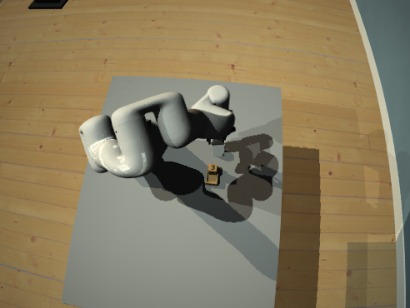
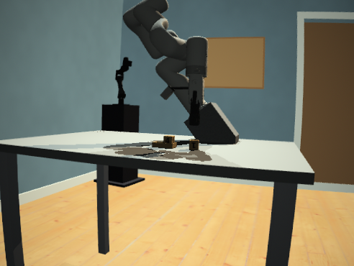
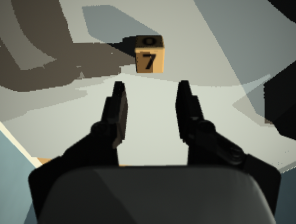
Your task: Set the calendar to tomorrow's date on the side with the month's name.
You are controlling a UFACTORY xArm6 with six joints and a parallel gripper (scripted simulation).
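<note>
Right now my hand is 90 mm above the wooden number cube. Also, from my hand: wooden calendar tray: 110 mm to the right, 90 mm below, 10 mm ahead.
</note>
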